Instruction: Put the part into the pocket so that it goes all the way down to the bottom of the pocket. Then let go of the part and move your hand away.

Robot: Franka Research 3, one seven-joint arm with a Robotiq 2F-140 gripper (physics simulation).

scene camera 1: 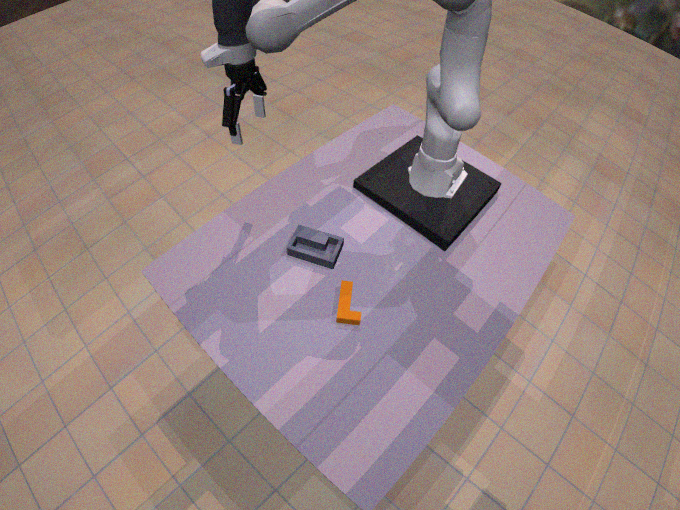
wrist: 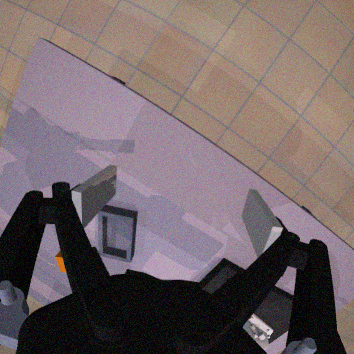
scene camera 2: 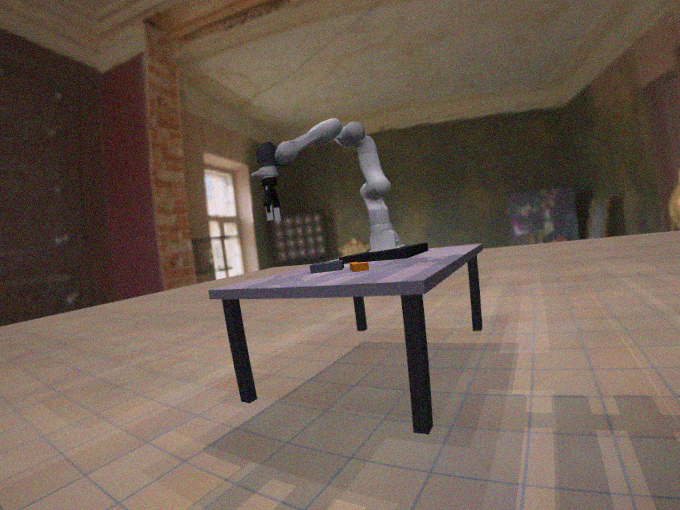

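The orange L-shaped part point(scene camera 1: 344, 303) point(scene camera 2: 359, 266) lies flat on the table, apart from the pocket block. In the wrist view a small piece of the part point(wrist: 61, 261) shows beside the left finger, which hides the rest. The dark grey block with the L-shaped pocket point(scene camera 1: 292, 250) point(scene camera 2: 326, 266) point(wrist: 133, 235) lies on the table, its pocket facing up and holding no part. My gripper point(scene camera 1: 247, 125) point(scene camera 2: 272, 214) point(wrist: 179, 191) is open and empty, high above the table and pointing down. In scene camera 1 it appears up and left of both objects.
The purple patterned table point(scene camera 1: 417, 384) point(scene camera 2: 307, 289) point(wrist: 165, 135) carries both objects. The black base plate point(scene camera 1: 378, 194) point(scene camera 2: 409, 251) under the arm stands toward the back, beyond the pocket block from the part. The table's edge runs diagonally across the wrist view, with tiled floor beyond.
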